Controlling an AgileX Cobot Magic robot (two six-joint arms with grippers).
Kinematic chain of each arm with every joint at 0, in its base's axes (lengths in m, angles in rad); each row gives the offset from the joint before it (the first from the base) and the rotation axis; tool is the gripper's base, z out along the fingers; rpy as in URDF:
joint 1: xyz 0 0 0.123 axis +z
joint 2: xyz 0 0 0 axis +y
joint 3: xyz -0.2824 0 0.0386 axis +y
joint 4: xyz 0.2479 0 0.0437 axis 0.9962 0 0.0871
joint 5: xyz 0 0 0 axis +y
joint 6: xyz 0.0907 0 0.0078 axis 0.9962 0 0.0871
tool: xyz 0 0 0 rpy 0 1.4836 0
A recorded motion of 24 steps. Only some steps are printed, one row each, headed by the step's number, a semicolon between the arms.
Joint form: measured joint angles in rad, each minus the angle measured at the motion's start. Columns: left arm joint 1, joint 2, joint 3, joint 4, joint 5, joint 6; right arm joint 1, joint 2, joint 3, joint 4, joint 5, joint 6.
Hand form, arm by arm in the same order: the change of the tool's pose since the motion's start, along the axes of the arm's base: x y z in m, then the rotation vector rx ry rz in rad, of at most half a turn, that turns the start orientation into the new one. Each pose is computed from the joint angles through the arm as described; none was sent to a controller.
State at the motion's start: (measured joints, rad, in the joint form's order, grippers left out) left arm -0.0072 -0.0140 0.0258 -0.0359 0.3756 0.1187; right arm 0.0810 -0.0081 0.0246 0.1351 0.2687 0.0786
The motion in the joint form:
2: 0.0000 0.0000 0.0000 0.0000 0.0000 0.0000; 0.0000 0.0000 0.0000 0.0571 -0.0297 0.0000
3: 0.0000 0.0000 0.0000 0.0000 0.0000 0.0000; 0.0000 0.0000 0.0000 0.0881 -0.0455 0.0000
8: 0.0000 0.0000 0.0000 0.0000 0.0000 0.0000; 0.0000 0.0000 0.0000 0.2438 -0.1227 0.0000
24: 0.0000 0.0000 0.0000 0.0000 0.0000 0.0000; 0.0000 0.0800 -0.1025 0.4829 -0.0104 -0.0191
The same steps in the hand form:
2: 0.0000 0.0000 0.0000 0.0000 0.0000 0.0000; 0.0004 0.0009 0.0028 0.0595 -0.0246 -0.0008
3: 0.0000 0.0000 0.0000 0.0000 0.0000 0.0000; 0.0006 0.0013 0.0044 0.0918 -0.0375 -0.0019
8: 0.0000 0.0000 0.0000 0.0000 0.0000 0.0000; 0.0013 0.0018 0.0118 0.2539 -0.0987 -0.0140
24: 0.0000 0.0000 0.0000 0.0000 0.0000 0.0000; 0.0022 0.0105 0.0351 0.4641 0.0039 0.0388

